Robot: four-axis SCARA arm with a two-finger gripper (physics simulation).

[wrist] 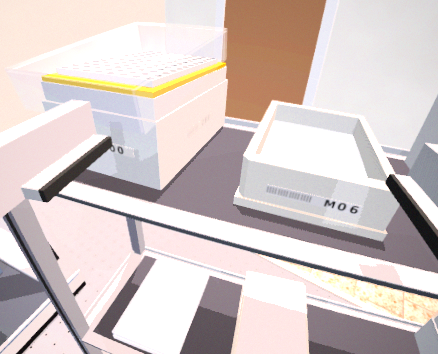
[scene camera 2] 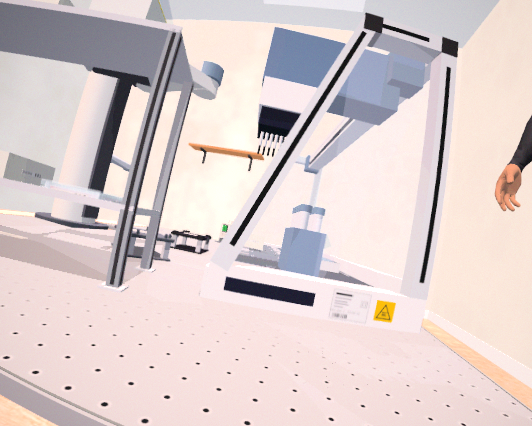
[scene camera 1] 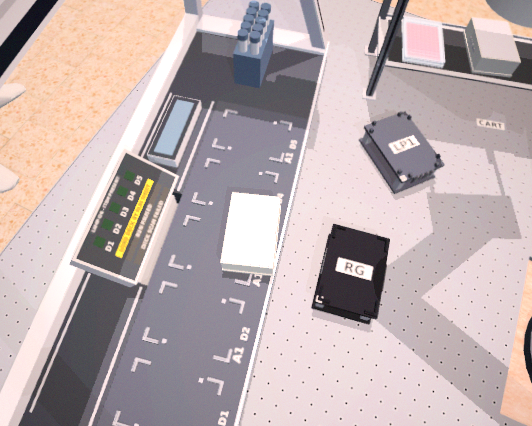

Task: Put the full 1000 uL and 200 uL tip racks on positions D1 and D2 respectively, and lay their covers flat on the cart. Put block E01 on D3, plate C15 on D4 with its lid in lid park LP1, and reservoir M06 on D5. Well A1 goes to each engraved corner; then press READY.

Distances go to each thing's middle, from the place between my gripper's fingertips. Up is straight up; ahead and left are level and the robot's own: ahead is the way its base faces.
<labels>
Right now my hand is 9 cm to the left of the white trough labelled M06 point(wrist: 323, 167), 4 cm above it and 2 cm past it. From my hand the other things lie so: pipetting head point(scene camera 2: 282, 102): 35 cm ahead, 11 cm to the left, 7 cm below; clear trough point(scene camera 1: 167, 148): 48 cm ahead, 37 cm to the left, 34 cm below; flat white plate point(scene camera 1: 423, 41): 29 cm below, 11 cm ahead, 4 cm to the right.
</labels>
